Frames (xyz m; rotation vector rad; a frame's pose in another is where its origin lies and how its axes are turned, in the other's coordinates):
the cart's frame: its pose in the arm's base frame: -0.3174 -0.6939 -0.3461 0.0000 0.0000 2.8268
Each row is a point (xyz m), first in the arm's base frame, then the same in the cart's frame.
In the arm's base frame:
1: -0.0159 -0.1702 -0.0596
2: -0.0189 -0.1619 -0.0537
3: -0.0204 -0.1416 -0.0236
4: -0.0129 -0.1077 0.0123
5: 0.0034 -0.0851 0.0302
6: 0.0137 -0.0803 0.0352
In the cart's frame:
1: -0.1245 -0.5913 0.2865
2: -0.1191 -0.5983 0.2924
3: -0.1114 -0.6171 0.3225
4: -0.1080 -0.6517 0.3584
5: -0.1165 -0.6782 0.3763
6: -0.1248 -0.6860 0.3813

